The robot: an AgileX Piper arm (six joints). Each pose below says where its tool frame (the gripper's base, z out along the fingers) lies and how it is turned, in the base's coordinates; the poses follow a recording.
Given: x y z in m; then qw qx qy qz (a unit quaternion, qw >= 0).
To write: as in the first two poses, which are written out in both.
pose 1, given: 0.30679, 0.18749, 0.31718, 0.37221, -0.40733, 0.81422, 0.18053
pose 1, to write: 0.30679, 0.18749, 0.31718, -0.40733, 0.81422, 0.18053, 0.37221
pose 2, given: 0.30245, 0.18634, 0.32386, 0.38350, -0.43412, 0.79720, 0.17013
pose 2, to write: 0.30245, 0.18634, 0.32386, -0.43412, 0.79720, 0.17013, 0.38350
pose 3, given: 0.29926, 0.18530, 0.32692, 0.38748, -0.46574, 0.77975, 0.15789
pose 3, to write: 0.29926, 0.18530, 0.32692, -0.46574, 0.77975, 0.15789, 0.38748
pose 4, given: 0.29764, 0.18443, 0.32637, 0.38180, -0.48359, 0.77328, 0.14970
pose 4, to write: 0.29764, 0.18443, 0.32637, -0.48359, 0.77328, 0.14970, 0.38180
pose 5, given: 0.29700, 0.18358, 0.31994, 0.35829, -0.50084, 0.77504, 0.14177
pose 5, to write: 0.29700, 0.18358, 0.31994, -0.50084, 0.77504, 0.14177, 0.35829
